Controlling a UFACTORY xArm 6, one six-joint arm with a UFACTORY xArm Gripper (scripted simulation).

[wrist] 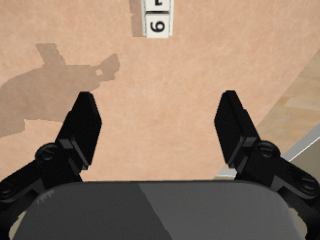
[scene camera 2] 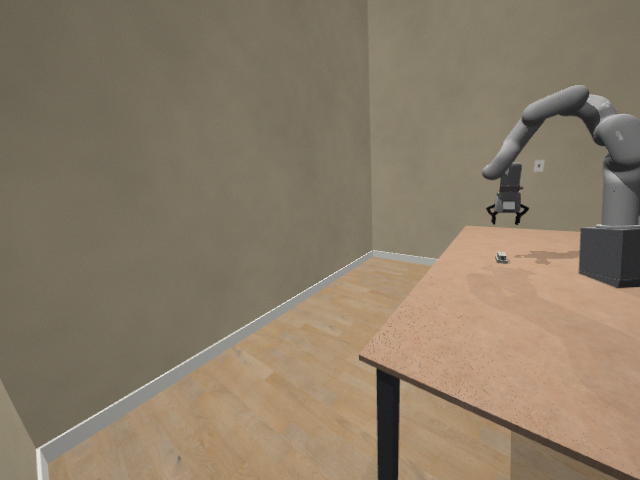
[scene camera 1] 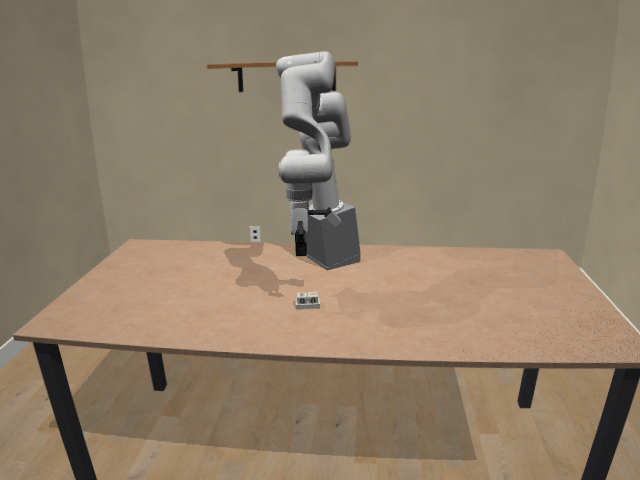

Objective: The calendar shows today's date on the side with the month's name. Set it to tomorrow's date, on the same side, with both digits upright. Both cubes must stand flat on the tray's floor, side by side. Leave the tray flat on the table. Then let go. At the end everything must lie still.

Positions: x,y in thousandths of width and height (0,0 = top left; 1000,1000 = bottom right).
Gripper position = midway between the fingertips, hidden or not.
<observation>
my gripper: wrist 492,444; scene camera 2 788,468; scene camera 1 470,520
</observation>
